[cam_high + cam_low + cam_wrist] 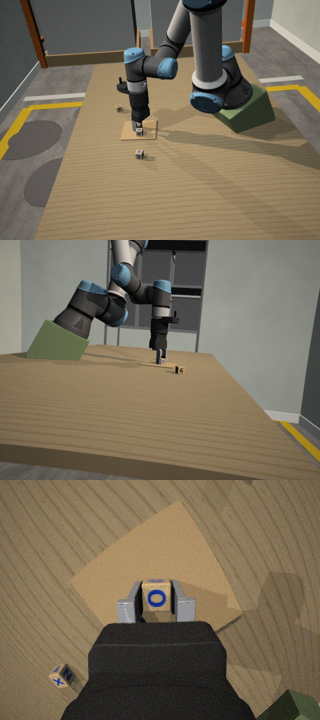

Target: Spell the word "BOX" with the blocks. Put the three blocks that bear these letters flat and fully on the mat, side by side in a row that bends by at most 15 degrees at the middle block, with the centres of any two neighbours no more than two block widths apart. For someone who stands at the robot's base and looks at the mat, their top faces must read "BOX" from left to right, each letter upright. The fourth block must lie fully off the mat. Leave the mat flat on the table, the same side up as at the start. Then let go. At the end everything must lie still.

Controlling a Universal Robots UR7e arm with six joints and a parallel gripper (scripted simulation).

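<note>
Now: hand 10 mm past the mat and 20 mm above it. Also, from my hand: B block (10 mm behind, 40 mm to the left, 10 mm below); X block (20 mm behind, 180 mm to the left, 10 mm below); O block (10 mm below).
</note>
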